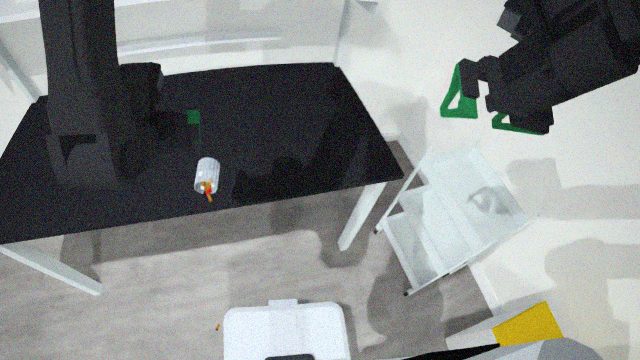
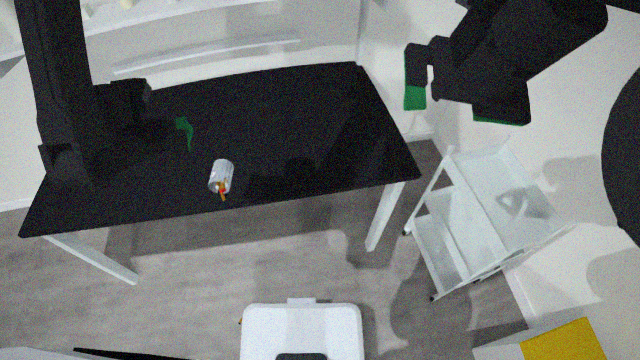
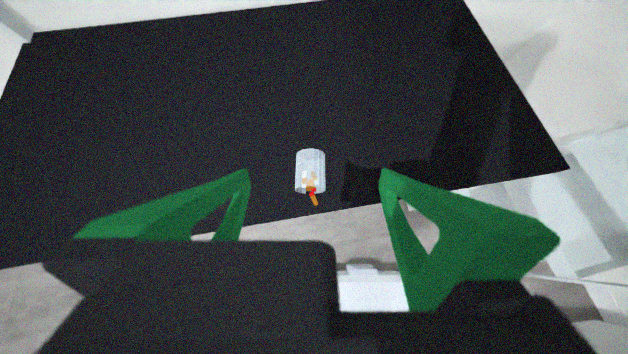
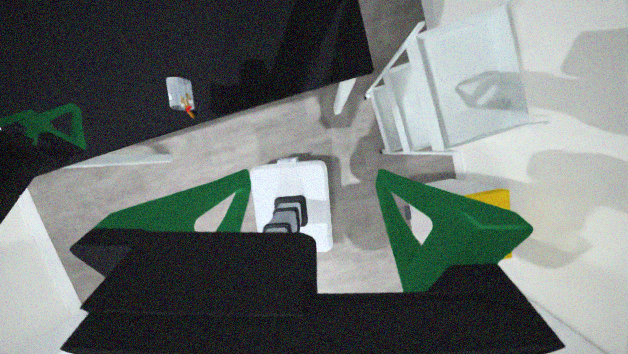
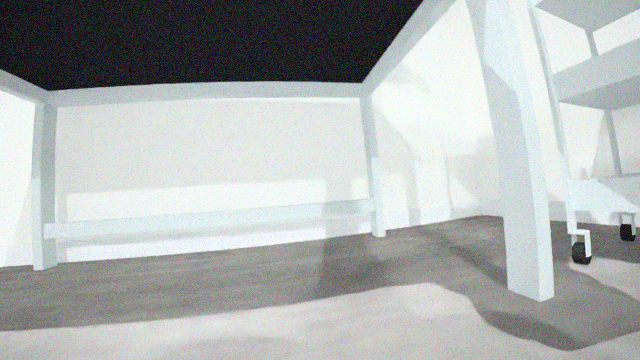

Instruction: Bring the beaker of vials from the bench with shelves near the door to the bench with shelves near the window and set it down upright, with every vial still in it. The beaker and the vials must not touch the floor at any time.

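Note:
The clear beaker (image 1: 207,172) (image 2: 221,175) (image 3: 310,167) (image 4: 179,92) lies on its side on the black bench top (image 1: 275,100) (image 2: 300,100) (image 3: 150,100), its mouth towards the near edge. Several vials are bunched at its mouth; an orange vial (image 1: 209,196) (image 2: 223,196) (image 3: 315,200) sticks out. A small orange piece (image 1: 217,327) (image 2: 240,321), which looks like a vial, lies on the floor beside the robot's base. My left gripper (image 1: 195,120) (image 2: 185,131) (image 3: 314,176) is open and empty above the bench, apart from the beaker. My right gripper (image 1: 485,121) (image 2: 452,112) (image 4: 313,176) is open and empty, right of the bench. Vial count is unclear.
A white cart (image 1: 470,175) (image 2: 505,175) (image 4: 475,50) stands right of the bench. My white base (image 1: 285,325) (image 2: 300,330) is in front of the bench. A yellow-topped block (image 1: 527,325) (image 2: 565,340) stands at the lower right. A bench leg (image 5: 525,200) stands ahead.

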